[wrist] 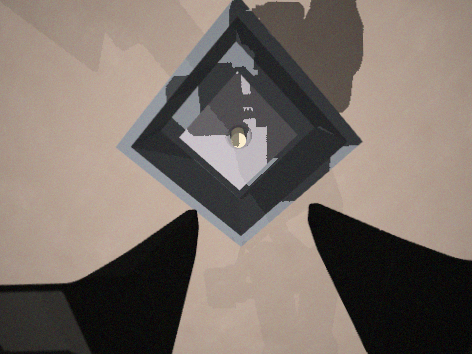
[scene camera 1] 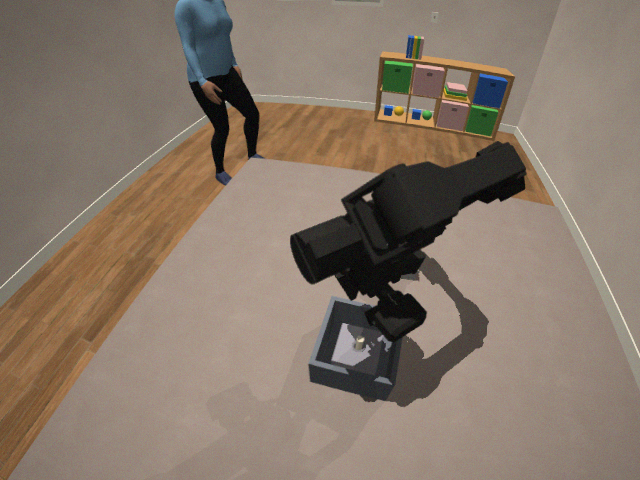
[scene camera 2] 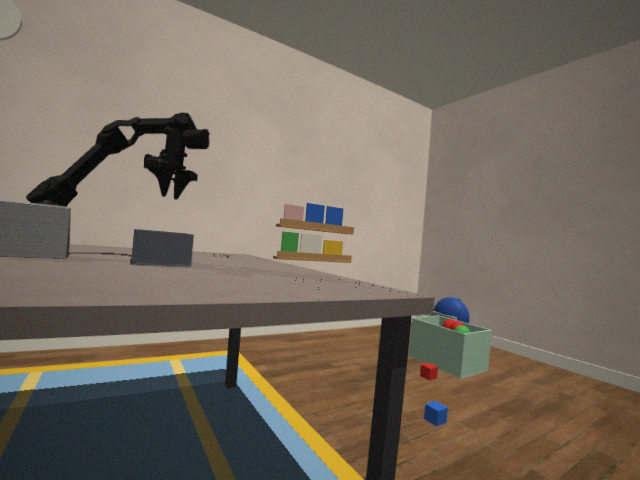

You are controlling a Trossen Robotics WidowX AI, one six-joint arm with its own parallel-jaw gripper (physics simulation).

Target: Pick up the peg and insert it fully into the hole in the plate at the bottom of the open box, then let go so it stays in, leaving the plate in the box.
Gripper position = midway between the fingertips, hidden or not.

Observation:
I see my gripper (scene camera 1: 362,311), a dark grey box (scene camera 1: 379,386) and a light plate (scene camera 1: 345,355).
The dark grey box also shows in the wrist view (wrist: 242,43) and in scene camera 2 (scene camera 2: 155,248). The light plate is seen too in the wrist view (wrist: 238,105). My gripper is seen too in the wrist view (wrist: 253,215) and in scene camera 2 (scene camera 2: 169,198). Scene camera 2 misses the light plate, which is hidden by the dark grey box.

